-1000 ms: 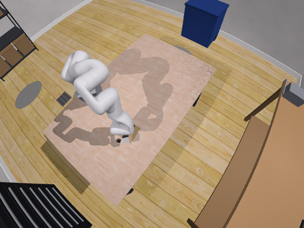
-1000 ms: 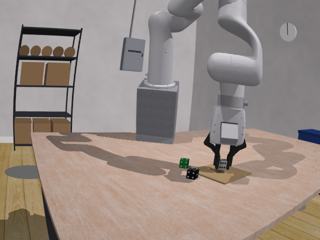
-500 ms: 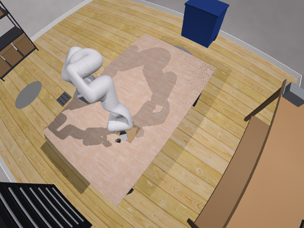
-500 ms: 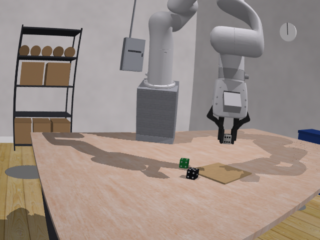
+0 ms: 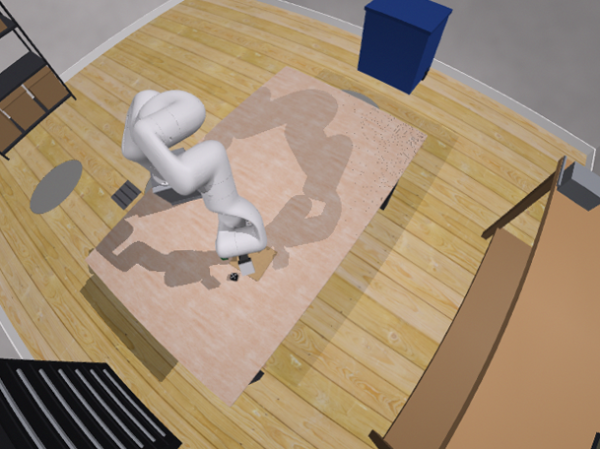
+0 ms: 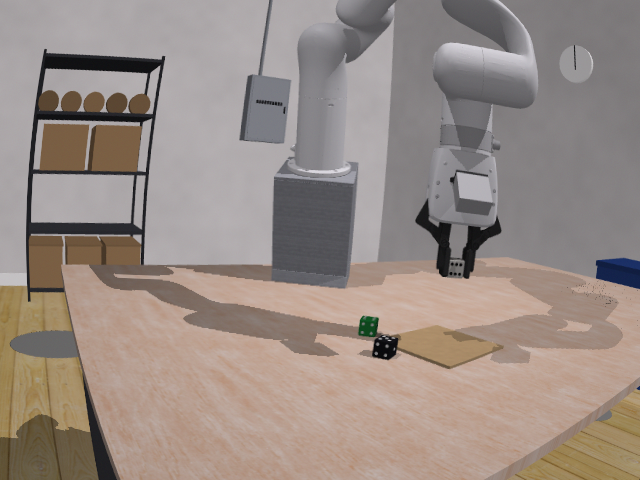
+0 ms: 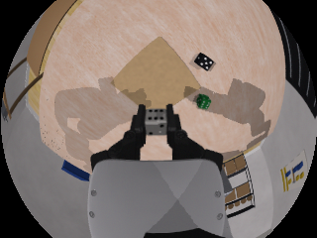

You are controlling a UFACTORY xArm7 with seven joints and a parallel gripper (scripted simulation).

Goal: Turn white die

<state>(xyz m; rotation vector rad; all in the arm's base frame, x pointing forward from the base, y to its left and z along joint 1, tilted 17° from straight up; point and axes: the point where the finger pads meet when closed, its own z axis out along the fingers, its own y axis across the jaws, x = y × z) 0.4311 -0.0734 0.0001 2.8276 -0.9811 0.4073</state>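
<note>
My gripper is now 120 mm above the brown mat. Also, from my hand: green die: 100 mm behind, 50 mm to the right, 110 mm below; then black die: 20 mm behind, 100 mm to the right, 110 mm below; then white die: 10 mm below.
</note>
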